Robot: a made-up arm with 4 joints. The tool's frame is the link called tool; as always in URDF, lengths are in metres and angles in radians.
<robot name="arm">
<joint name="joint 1" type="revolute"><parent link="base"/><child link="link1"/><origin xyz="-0.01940 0.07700 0.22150" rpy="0.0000 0.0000 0.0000"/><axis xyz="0.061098 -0.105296 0.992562"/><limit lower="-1.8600" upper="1.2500"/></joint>
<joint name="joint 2" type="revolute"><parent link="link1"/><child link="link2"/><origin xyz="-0.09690 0.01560 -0.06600" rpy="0.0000 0.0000 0.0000"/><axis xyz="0 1 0"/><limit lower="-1.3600" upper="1.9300"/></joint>
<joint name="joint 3" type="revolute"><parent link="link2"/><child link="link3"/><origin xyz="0.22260 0.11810 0.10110" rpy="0.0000 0.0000 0.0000"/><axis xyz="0.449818 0.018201 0.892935"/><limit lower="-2.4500" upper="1.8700"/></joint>
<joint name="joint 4" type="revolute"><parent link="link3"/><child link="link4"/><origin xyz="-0.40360 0.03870 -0.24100" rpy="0.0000 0.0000 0.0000"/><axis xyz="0.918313 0.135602 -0.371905"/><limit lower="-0.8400" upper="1.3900"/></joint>
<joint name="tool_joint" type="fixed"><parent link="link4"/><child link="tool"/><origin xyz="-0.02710 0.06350 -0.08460" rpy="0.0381 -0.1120 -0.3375"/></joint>
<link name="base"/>
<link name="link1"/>
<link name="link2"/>
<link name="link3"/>
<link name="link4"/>
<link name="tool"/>
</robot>
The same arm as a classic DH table. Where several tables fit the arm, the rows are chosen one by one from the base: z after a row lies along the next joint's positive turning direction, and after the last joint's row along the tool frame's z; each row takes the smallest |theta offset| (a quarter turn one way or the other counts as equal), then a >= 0, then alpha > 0; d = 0 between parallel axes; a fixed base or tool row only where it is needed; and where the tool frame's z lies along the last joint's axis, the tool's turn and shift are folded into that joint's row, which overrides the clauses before.
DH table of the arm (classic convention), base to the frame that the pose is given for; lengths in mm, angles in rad. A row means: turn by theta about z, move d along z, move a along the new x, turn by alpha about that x. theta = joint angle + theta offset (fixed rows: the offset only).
base (fixed): a 21.9; alpha 0.122; d 843.9; theta offset 0.5258
joint 1: a -92.7; alpha -1.6763; d -699.3; theta offset -0.529
joint 2: a 153.3; alpha 1.5526; d 122.6; theta offset 0.4052
joint 3: a -79.4; alpha -1.4872; d -185.2; theta offset -1.4358
joint 4: a -68.5; alpha 2.0686; d -274.7; theta offset -0.0687
tool (fixed): a 0; alpha 0; d -95.2; theta offset 1.08
Joint limits (rad, base to tool): -1.86..1.25 -1.36..1.93 -2.45..1.87 -0.84..1.39

